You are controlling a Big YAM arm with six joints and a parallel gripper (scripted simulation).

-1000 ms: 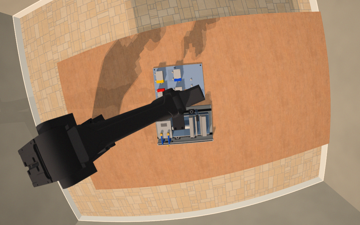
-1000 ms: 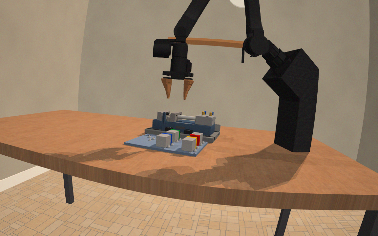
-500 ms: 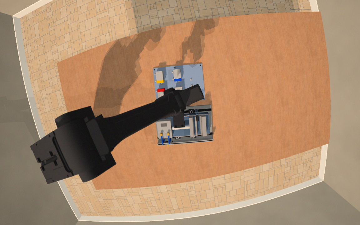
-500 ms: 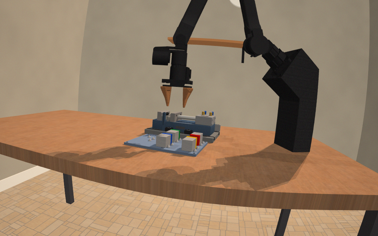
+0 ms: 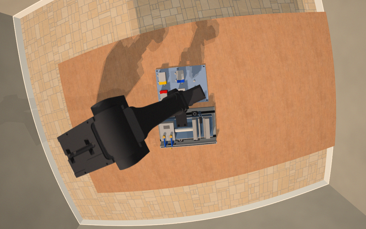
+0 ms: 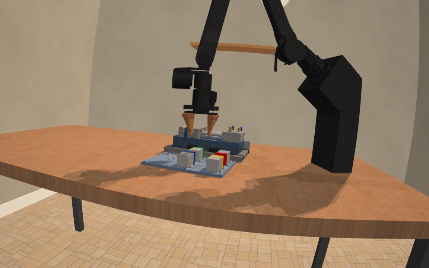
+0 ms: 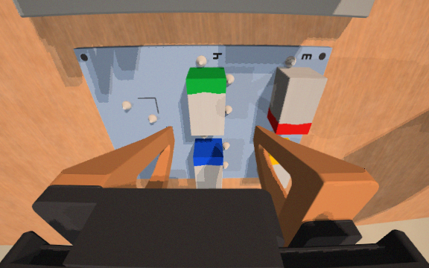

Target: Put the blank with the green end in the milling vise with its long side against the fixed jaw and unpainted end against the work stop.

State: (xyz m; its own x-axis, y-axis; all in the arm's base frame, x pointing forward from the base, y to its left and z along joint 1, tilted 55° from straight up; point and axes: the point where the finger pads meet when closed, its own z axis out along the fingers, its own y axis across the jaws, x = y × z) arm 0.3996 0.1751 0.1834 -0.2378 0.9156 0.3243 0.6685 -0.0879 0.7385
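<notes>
My gripper is now 70 mm above the green-ended blank. From my hand the other things lie so: blue-ended blank: 90 mm to the left, 70 mm below, 30 mm behind; then red-ended blank: 80 mm behind, 70 mm below, 30 mm to the right; then blue pin plate: 90 mm below, 50 mm to the left, 10 mm behind.
</notes>
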